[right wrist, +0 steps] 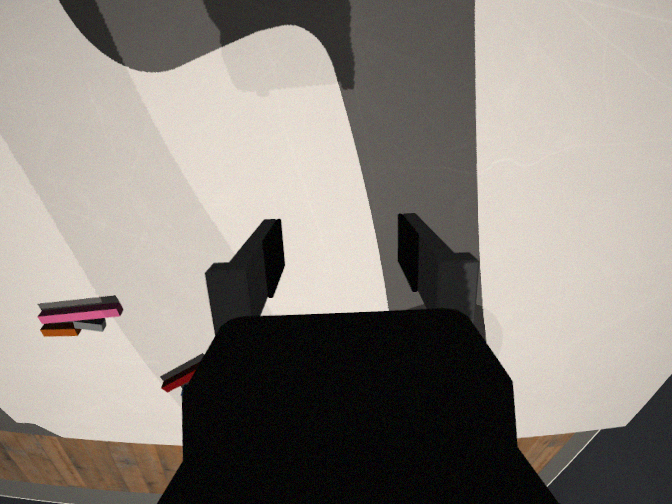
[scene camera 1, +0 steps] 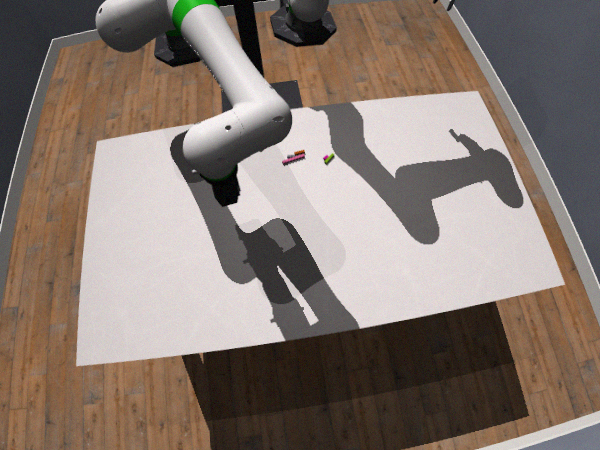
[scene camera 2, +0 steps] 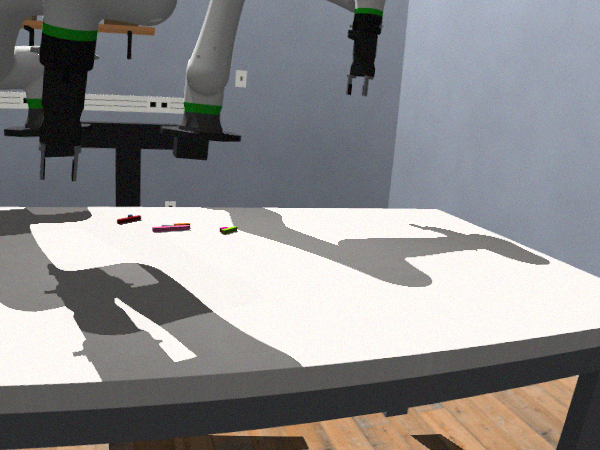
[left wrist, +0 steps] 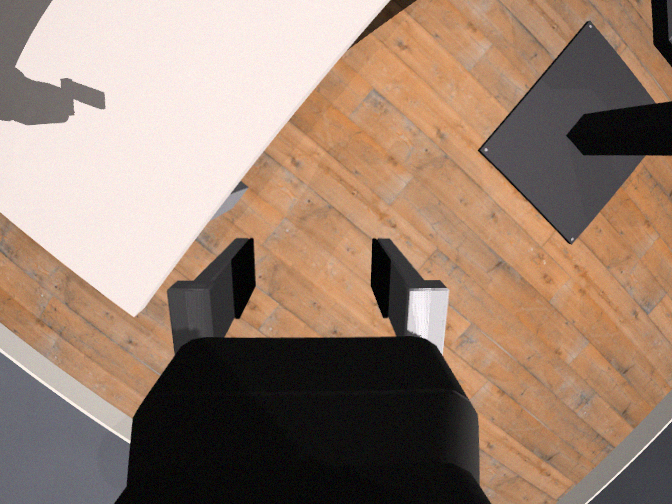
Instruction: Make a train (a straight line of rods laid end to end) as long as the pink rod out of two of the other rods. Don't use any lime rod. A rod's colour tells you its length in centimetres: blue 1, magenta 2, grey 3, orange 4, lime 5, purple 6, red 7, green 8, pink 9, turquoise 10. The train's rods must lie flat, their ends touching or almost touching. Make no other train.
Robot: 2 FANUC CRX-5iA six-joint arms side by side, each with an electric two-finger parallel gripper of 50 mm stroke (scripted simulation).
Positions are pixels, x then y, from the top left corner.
Scene:
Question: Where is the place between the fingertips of my left gripper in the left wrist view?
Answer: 313, 262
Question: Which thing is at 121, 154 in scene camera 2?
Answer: A black post.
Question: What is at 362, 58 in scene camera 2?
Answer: My left gripper.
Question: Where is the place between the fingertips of my right gripper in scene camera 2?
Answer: At 58, 178

